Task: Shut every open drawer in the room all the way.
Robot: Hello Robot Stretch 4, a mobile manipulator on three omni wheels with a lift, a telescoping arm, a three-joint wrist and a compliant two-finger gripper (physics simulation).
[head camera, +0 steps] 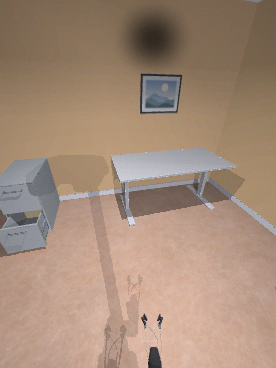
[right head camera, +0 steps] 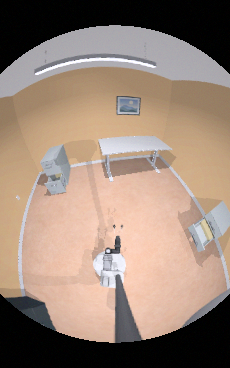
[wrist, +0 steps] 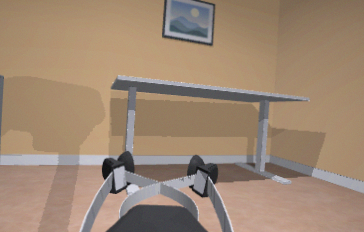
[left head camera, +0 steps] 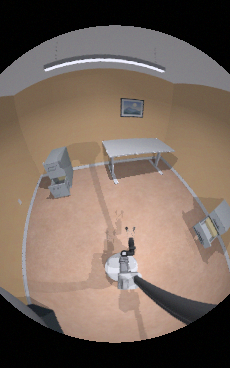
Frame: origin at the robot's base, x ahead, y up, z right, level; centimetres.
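Seen in the pictures: gripper, fingertip midpoint: (head camera: 151, 313) (right head camera: 117, 223) (wrist: 161, 166) (left head camera: 129, 225).
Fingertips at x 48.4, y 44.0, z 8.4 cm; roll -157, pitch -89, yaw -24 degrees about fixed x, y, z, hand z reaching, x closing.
Pixels of each thing's middle, then the offset from my fingertips to it. "spot": a spot on its surface instead.
- second grey cabinet at a spot on its surface: (right head camera: 219, 219) spot: dx -18.1, dy +17.7, dz +145.3 cm
- open drawer at a spot on its surface: (right head camera: 197, 239) spot: dx -31.9, dy -1.0, dz +105.2 cm
A grey two-drawer cabinet (head camera: 51, 192) (left head camera: 61, 160) (right head camera: 59, 157) stands at the far left, its lower drawer (head camera: 22, 240) (left head camera: 60, 189) (right head camera: 56, 187) pulled out and its upper drawer looking flush. A second grey cabinet (left head camera: 221, 216) (right head camera: 219, 219) stands by the right wall, with an open drawer (left head camera: 201, 236) (right head camera: 197, 239) reaching into the room and tan contents inside. It does not show in the head camera view. My gripper (head camera: 152, 319) (left head camera: 130, 229) (right head camera: 118, 227) (wrist: 161, 166) is open and empty, above the floor, well away from both cabinets.
A grey desk (head camera: 170, 163) (left head camera: 137, 146) (right head camera: 135, 144) (wrist: 200, 90) stands by the far wall, below a framed picture (head camera: 160, 94) (wrist: 189, 21). A dark block (left head camera: 46, 318) (right head camera: 27, 312) is partly visible at the lower left; its drawers cannot be made out.
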